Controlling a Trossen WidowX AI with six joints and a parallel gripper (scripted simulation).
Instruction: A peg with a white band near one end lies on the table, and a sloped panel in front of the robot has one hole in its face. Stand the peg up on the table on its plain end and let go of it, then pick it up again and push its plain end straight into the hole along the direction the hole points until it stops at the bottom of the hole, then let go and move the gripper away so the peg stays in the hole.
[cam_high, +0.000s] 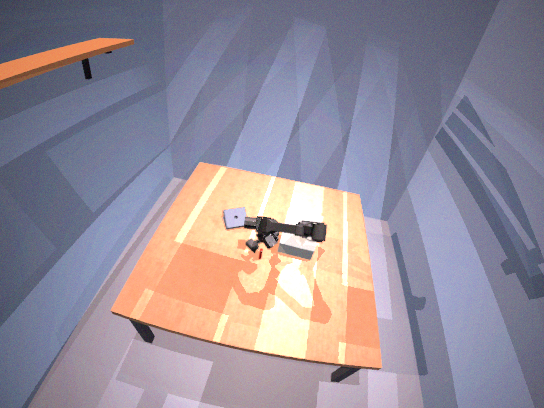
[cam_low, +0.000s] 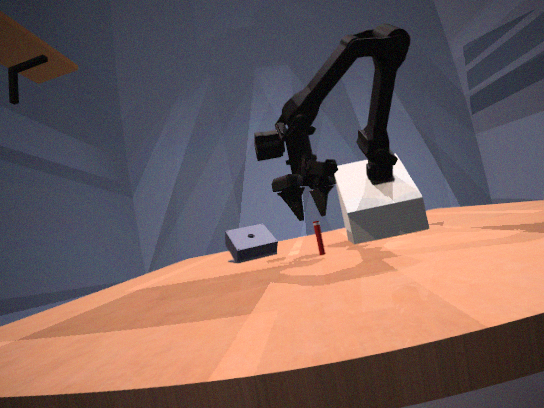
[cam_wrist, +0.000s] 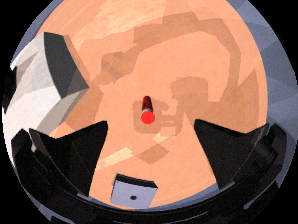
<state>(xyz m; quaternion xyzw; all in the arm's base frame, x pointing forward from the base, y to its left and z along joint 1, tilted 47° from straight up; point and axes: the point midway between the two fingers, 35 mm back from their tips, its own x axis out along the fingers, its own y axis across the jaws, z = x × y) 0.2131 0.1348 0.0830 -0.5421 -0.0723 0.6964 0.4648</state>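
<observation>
My gripper tip is now 3 cm above the red peg. The rest, counted from my gripper tip: blue-grey sloped panel: 20 cm ahead, 21 cm to the right, 4 cm below.
</observation>
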